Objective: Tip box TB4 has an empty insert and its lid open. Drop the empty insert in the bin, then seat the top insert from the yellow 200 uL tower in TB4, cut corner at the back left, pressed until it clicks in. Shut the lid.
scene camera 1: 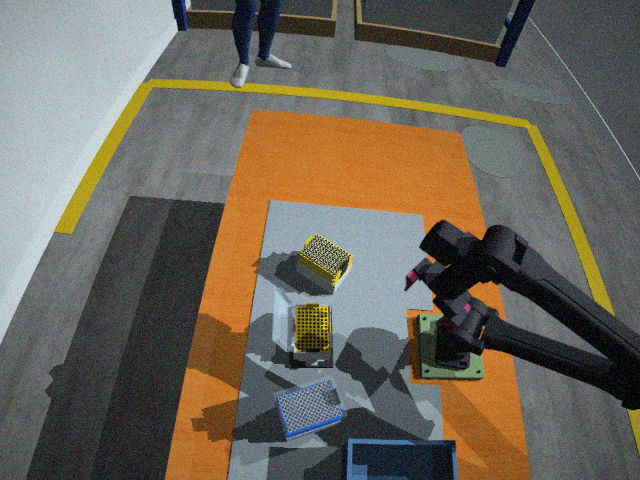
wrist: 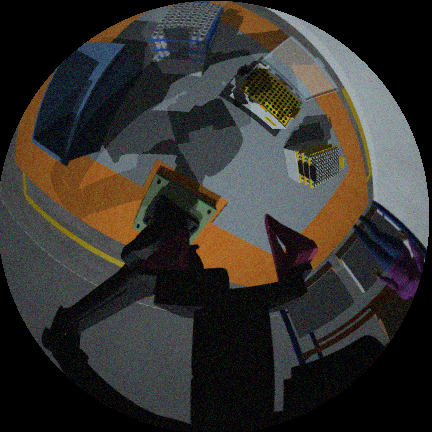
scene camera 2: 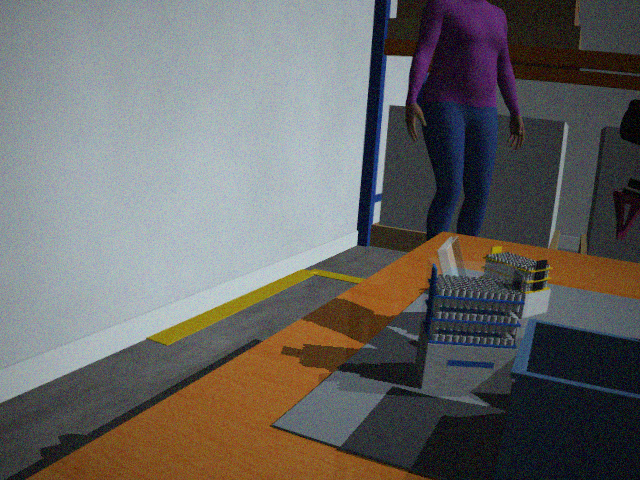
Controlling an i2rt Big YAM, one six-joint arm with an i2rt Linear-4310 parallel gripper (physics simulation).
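Note:
Tip box TB4 (scene camera 1: 313,359) (wrist: 258,108) stands mid-mat. Its clear lid (scene camera 1: 281,317) (scene camera 2: 451,257) (wrist: 302,67) stands open on the wall side. The yellow empty insert (scene camera 1: 312,327) (wrist: 272,95) lies in the box; the blue tower hides it in scene camera 2. The yellow tower (scene camera 1: 325,253) (scene camera 2: 516,271) (wrist: 320,165) stands turned at an angle, with tip-filled inserts stacked on a white base. The blue bin (scene camera 1: 403,442) (scene camera 2: 523,351) (wrist: 102,54) is at the near end. My gripper (scene camera 1: 439,293) (wrist: 225,223) is open and empty, raised near the arm's base, apart from the box and tower.
A blue tip tower (scene camera 1: 310,408) (scene camera 2: 473,330) (wrist: 187,30) stands between TB4 and the bin. The green base plate (scene camera 1: 426,341) (wrist: 156,187) is at the mat's right edge. A person (scene camera 1: 245,36) (scene camera 2: 462,103) (wrist: 400,270) stands beyond the orange table. Arm shadows cross the mat.

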